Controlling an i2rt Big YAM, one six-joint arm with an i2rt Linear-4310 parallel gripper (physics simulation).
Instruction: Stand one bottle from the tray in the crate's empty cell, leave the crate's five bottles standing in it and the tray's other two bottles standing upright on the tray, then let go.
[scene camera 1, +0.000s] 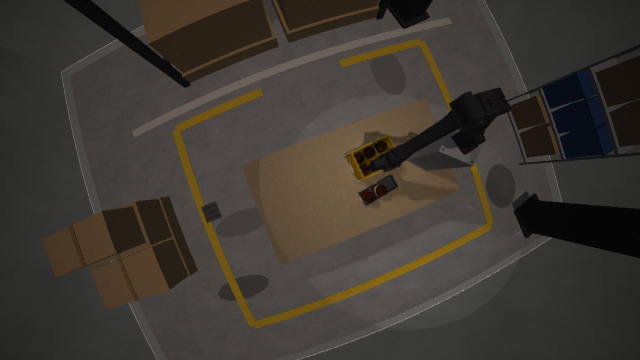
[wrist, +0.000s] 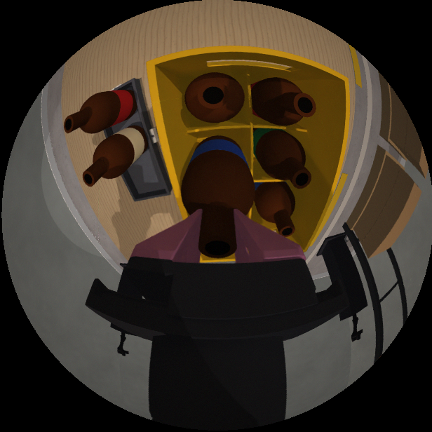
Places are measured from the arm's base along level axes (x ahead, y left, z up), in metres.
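Pixels of known places: arm's base, link origin: (scene camera 1: 463, 142).
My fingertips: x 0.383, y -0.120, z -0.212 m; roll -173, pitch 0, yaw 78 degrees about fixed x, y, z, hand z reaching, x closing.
For each thing: its top centre in the pictures, then the offset to it from my fingertips. "*": a spot on its surface instead. Level surfaces: height alone.
- yellow crate, surface spot: (scene camera 1: 369, 175) * dx +0.099, dy +0.027, dz -0.045 m
- grey tray, surface spot: (scene camera 1: 393, 183) * dx -0.067, dy +0.191, dz -0.201 m
- red-label bottle, top centre: (scene camera 1: 373, 197) dx +0.150, dy +0.162, dz -0.046 m
- cream-label bottle, top centre: (scene camera 1: 385, 191) dx +0.059, dy +0.167, dz -0.046 m
- tan mat, surface height: dz -0.206 m
My gripper (scene camera 1: 378, 165) (wrist: 217, 214) is shut on the neck of a brown bottle with a blue label (wrist: 218, 185), held upright. The bottle's lower part is inside the outline of the yellow crate (scene camera 1: 369, 175) (wrist: 250, 49), at the middle cell of the tray-side row; whether its base touches the floor is hidden. Around it in the crate stand brown bottles (wrist: 214, 97) (wrist: 280, 101) (wrist: 280, 154) (wrist: 274, 202); the cell behind the held bottle is hidden. On the grey tray (scene camera 1: 393, 183) (wrist: 150, 182) stand a red-label bottle (scene camera 1: 369, 196) (wrist: 100, 112) and a cream-label bottle (scene camera 1: 381, 190) (wrist: 115, 155), upright.
The crate's thin yellow dividers (wrist: 251, 150) stand close around the held bottle. The tray lies beside the crate on the tan mat (scene camera 1: 310, 200). Cardboard boxes (scene camera 1: 132, 250) and a shelf with blue bins (scene camera 1: 575, 117) stand farther off.
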